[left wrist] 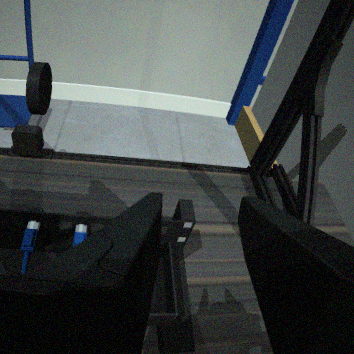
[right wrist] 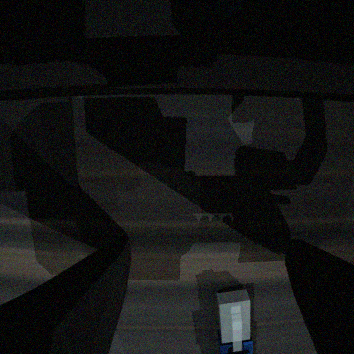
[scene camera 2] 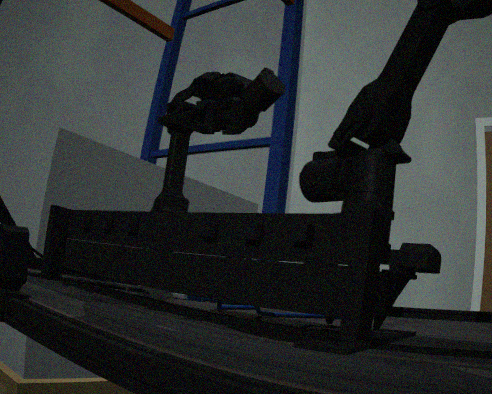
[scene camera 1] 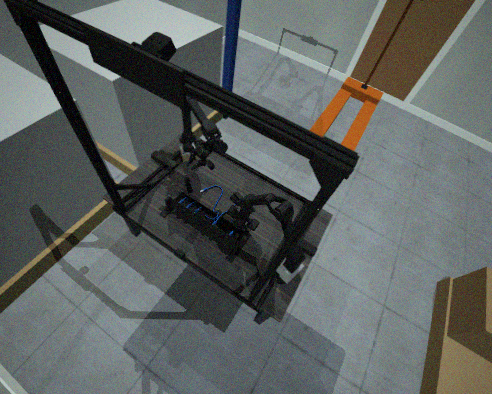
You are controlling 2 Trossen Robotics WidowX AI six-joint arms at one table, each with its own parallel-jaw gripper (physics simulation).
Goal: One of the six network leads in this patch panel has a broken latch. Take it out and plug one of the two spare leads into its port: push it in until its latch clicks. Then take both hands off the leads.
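Frame: origin at the left arm's base, x ahead, y left, z up, level; metres.
Where they show: left gripper, between the fingertips: point(left wrist: 200, 206) point(scene camera 2: 163, 120) point(scene camera 1: 188, 168); right gripper, between the fingertips: point(right wrist: 209, 250); right arm's base, origin of its link: point(scene camera 1: 291, 265).
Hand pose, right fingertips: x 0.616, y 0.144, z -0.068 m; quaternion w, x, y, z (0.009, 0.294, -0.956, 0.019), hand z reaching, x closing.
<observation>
Things, the pixels of their centre, and the offset from my right fingertips. "spot": a spot on its surface instead.
- dark patch panel, middle of its body: point(scene camera 2: 179, 262) point(scene camera 1: 205, 220) 0.066 m back, 0.198 m right, 0.054 m up
- loose blue lead, a spot on its surface: point(scene camera 1: 216, 186) spot: 0.304 m back, 0.047 m right, 0.002 m up
- clear plug with a blue boot, a spot on its surface: point(right wrist: 235, 320) spot: 0.022 m back, 0.015 m left, 0.010 m up
- Blue cable, a spot on its surface: point(scene camera 2: 240, 306) spot: 0.194 m back, 0.074 m right, 0.004 m up
The dark patch panel point(scene camera 1: 199, 218) point(scene camera 2: 200, 277) stands on the table with blue leads along it. Two blue leads with clear plugs point(left wrist: 29, 240) point(left wrist: 80, 236) show at the lower left of the left wrist view. A loose blue lead point(scene camera 1: 216, 188) curves behind the panel. My left gripper point(scene camera 1: 199, 162) point(left wrist: 200, 206) is partly open and empty, beyond the panel's left end. My right gripper point(scene camera 1: 245, 224) point(right wrist: 209, 250) is open near the panel's right part. A clear plug with a blue boot point(right wrist: 235, 320) shows low between its fingers, unheld. Ports and latches are too dark to judge.
A black frame point(scene camera 1: 260, 122) spans the table. Blue cable point(scene camera 2: 240, 306) shows below the panel in scene camera 2. A dark bracket point(left wrist: 185, 220) stands beside the left gripper's fingers. An orange pallet jack point(scene camera 1: 367, 117) and pale blocks are beyond the table.
</observation>
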